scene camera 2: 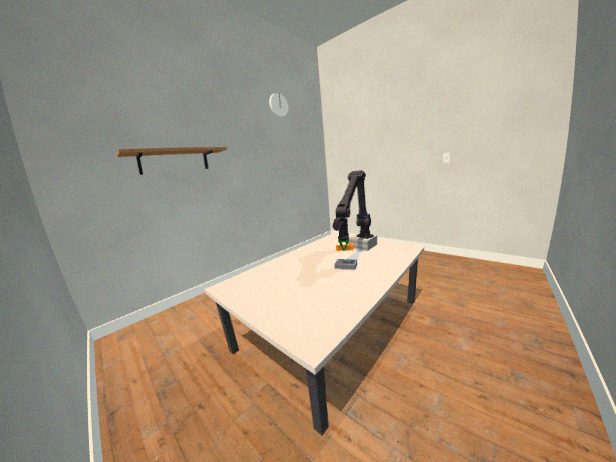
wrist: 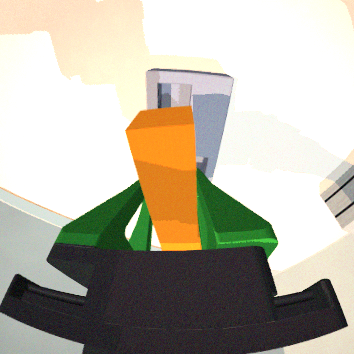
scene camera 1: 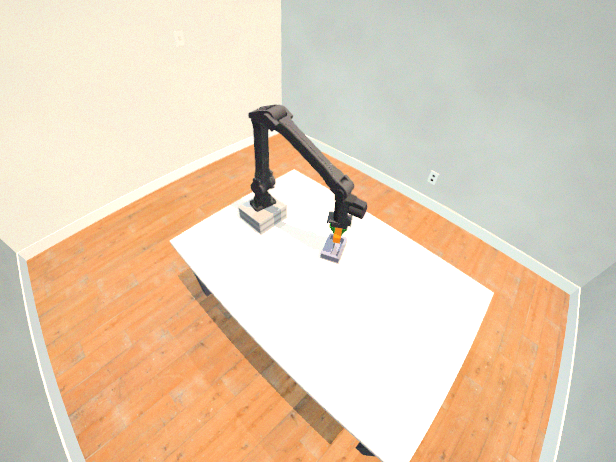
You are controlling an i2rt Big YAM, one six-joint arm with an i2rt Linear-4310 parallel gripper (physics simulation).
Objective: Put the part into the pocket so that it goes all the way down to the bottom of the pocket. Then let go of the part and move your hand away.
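Observation:
The orange part is held off the table; its long bar points away from the wrist in the wrist view. My gripper is shut on it, with a green finger on each side. The grey block with the pocket stands on the table below. In scene camera 2 a gap shows between part and block. In the wrist view the part covers much of the block and pocket; one pocket end shows beyond the part's far tip. The part's lower side is hidden there.
The block and part are on the white table. The arm's base box stands behind them at one end of the table. A wooden shelf and a clock are on the wall.

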